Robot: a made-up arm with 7 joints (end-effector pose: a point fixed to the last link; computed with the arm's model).
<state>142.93 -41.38 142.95 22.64 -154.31 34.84 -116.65</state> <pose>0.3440 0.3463 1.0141 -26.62 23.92 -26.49</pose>
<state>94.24 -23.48 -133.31 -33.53 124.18 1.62 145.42</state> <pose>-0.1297 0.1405 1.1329 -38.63 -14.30 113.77</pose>
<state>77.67 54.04 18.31 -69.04 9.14 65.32 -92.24</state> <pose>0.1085 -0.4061 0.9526 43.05 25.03 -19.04</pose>
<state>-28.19 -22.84 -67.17 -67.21 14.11 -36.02 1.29</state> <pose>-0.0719 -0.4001 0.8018 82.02 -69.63 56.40</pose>
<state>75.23 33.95 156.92 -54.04 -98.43 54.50 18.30</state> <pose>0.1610 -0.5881 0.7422 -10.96 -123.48 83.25</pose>
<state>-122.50 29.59 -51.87 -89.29 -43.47 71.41 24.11</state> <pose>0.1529 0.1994 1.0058 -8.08 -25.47 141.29</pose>
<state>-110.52 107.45 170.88 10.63 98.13 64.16 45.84</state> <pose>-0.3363 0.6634 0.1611 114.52 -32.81 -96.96</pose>
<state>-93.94 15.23 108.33 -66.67 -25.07 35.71 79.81</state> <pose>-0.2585 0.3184 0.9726 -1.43 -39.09 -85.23</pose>
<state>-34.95 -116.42 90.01 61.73 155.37 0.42 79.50</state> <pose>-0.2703 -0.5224 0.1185 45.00 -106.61 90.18</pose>
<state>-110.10 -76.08 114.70 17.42 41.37 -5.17 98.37</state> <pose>0.3512 -0.6490 0.5749 -22.53 108.97 -120.14</pose>
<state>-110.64 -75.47 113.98 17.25 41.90 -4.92 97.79</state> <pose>0.3563 -0.6443 0.5836 -22.27 107.91 -119.72</pose>
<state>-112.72 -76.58 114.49 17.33 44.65 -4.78 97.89</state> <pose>0.3825 -0.6346 0.5676 -27.57 107.94 -119.92</pose>
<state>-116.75 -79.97 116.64 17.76 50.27 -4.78 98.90</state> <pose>0.4342 -0.6140 0.5180 -40.70 108.28 -120.64</pose>
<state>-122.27 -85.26 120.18 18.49 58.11 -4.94 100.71</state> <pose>0.5004 -0.5752 0.4391 -61.17 106.09 -120.99</pose>
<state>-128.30 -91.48 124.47 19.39 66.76 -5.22 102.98</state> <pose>0.5615 -0.5178 0.3452 -85.37 98.66 -119.83</pose>
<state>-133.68 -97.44 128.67 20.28 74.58 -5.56 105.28</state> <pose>0.6018 -0.4544 0.2556 106.43 -85.77 115.73</pose>
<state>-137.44 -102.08 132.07 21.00 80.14 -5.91 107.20</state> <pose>0.6191 -0.4035 0.1870 118.83 -72.00 109.44</pose>
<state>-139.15 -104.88 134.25 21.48 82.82 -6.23 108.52</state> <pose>0.6211 -0.3768 0.1465 125.11 -64.02 105.53</pose>
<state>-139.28 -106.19 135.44 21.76 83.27 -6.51 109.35</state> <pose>0.6165 -0.3707 0.1278 127.22 -61.37 103.57</pose>
